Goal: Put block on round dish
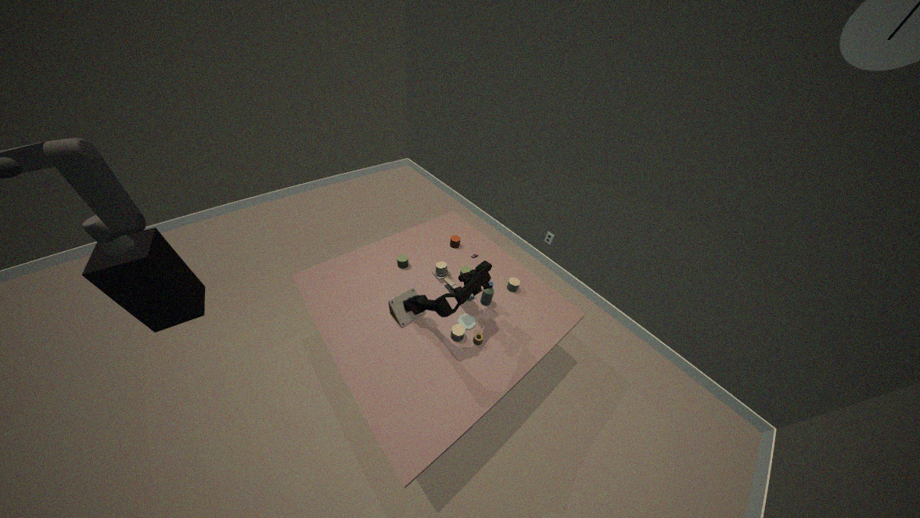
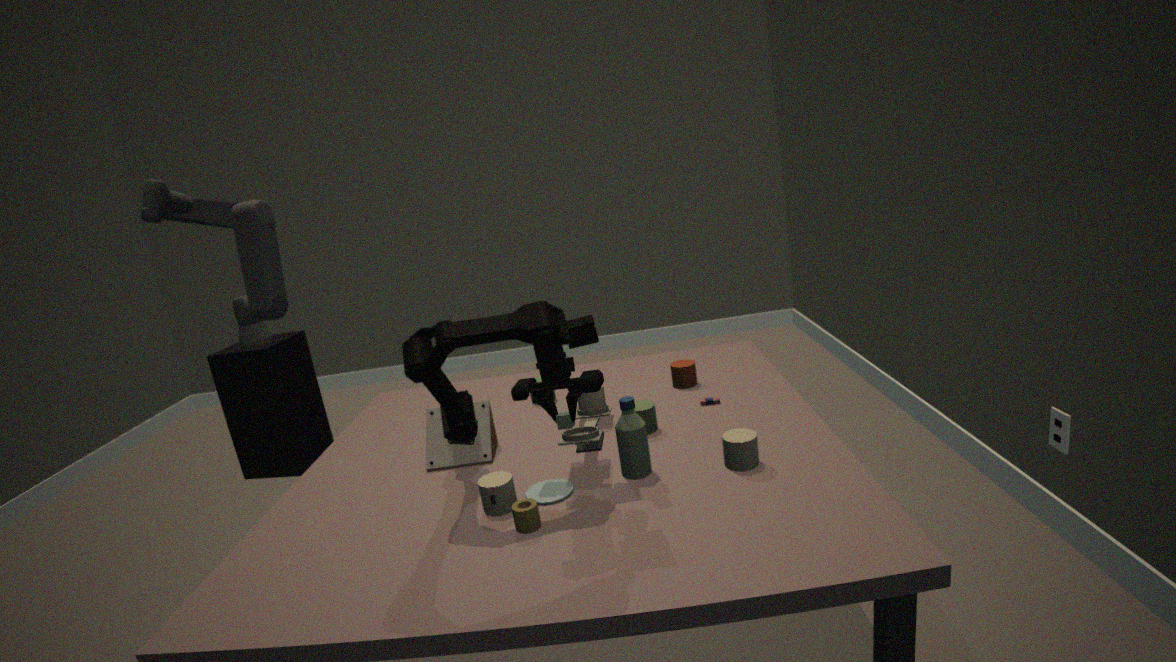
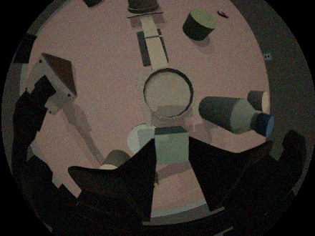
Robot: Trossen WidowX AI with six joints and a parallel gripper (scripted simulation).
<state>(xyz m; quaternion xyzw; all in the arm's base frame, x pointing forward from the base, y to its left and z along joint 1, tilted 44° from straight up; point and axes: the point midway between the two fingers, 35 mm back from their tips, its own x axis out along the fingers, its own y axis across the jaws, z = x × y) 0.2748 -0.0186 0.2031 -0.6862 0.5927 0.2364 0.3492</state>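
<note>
Right now the round dish is 5 cm behind my gripper tip, 6 cm to the right of it and 13 cm below it. Also, from my gripper tip: blue-capped bottle (13 cm ahead, 2 cm below); balance beam (1 cm ahead, 18 cm to the left, 9 cm below); balance (2 cm ahead, 18 cm to the left, 11 cm below).
</note>
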